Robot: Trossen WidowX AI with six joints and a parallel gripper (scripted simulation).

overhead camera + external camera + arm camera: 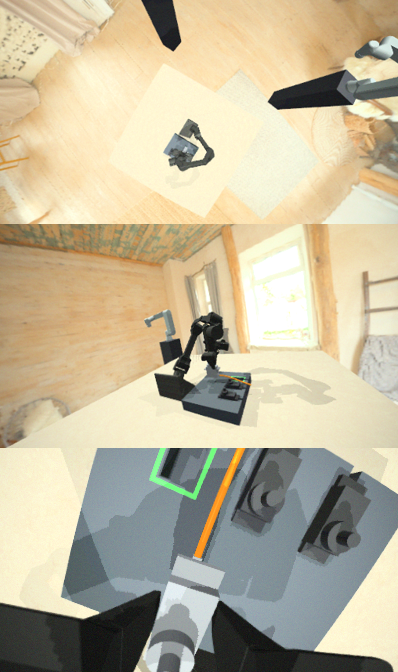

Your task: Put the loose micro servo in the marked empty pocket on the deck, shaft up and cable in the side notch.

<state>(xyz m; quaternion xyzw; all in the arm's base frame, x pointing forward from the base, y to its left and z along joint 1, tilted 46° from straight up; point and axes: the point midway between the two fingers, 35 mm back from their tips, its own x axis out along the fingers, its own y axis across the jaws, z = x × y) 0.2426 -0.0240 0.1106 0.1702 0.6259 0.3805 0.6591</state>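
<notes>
Now: gripper tip 1 cm past the robot deck, 3 cm to the left of it and 10 cm above it.
</notes>
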